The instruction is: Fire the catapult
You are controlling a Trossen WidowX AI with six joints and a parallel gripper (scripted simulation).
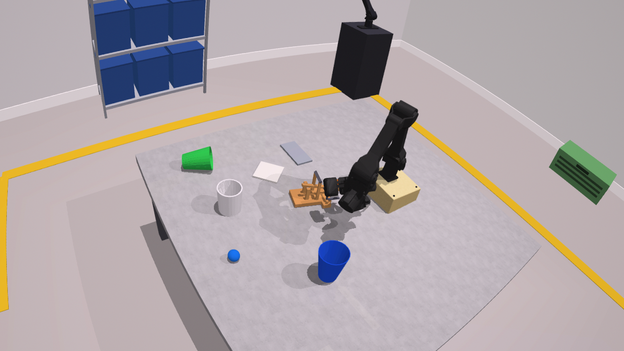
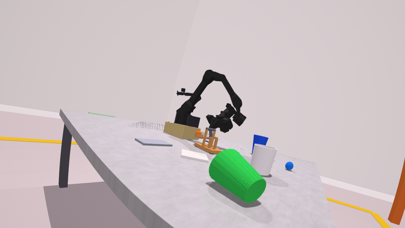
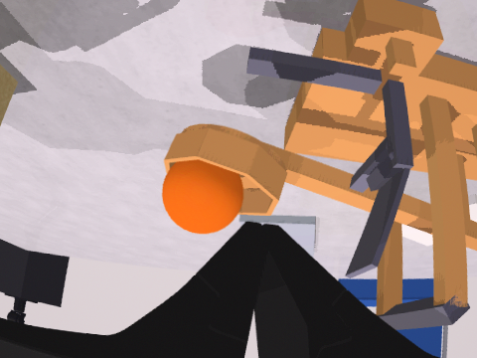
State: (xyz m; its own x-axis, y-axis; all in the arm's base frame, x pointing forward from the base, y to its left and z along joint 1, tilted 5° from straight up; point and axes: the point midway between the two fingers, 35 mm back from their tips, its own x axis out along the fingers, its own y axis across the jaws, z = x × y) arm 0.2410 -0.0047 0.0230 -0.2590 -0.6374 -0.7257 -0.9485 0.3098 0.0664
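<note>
My gripper tip is 3 cm past the orange ball, 4 cm to the left of it and 3 cm above it. Round my gripper tip: wooden catapult (4 cm ahead, 4 cm to the right, 4 cm below); white slab (13 cm ahead, 27 cm to the right, 9 cm below); blue cup (23 cm ahead, 24 cm to the left, 6 cm below).
</note>
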